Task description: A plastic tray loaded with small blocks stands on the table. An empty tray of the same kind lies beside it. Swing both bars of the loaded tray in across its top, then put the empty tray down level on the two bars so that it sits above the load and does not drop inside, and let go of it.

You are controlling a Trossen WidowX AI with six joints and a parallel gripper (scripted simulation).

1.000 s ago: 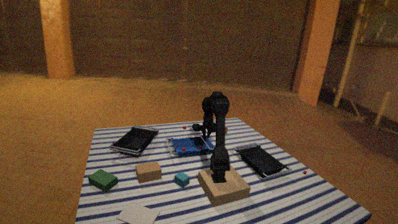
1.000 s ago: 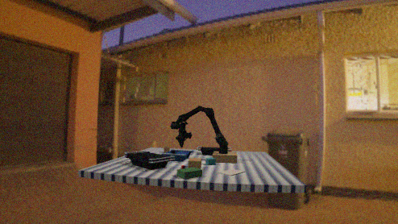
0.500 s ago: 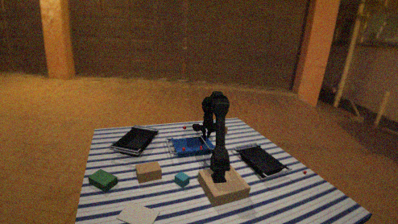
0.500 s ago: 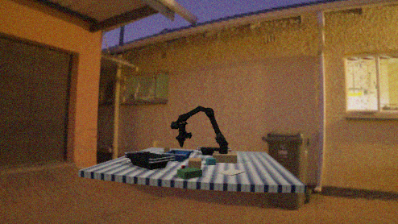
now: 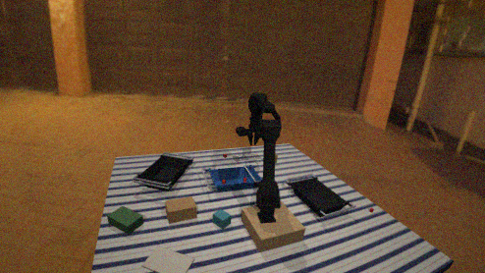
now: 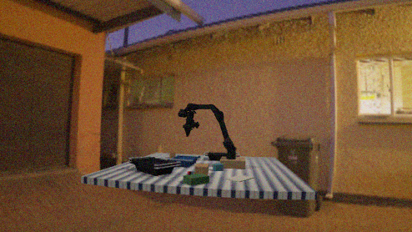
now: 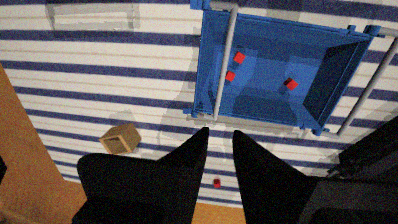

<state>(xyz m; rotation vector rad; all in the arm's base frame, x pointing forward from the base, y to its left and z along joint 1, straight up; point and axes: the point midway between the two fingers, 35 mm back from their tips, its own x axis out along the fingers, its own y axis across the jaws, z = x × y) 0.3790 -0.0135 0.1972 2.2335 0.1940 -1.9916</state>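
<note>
My gripper tip is now 22 cm past the dark tray, 30 cm to the left of it and 18 cm above it. From my gripper tip the other things lie so: teal cube (33 cm behind, 19 cm to the left, 20 cm below); red block (33 cm ahead, 10 cm to the left, 22 cm below); tan box (24 cm ahead, 19 cm to the right, 21 cm below).
</note>
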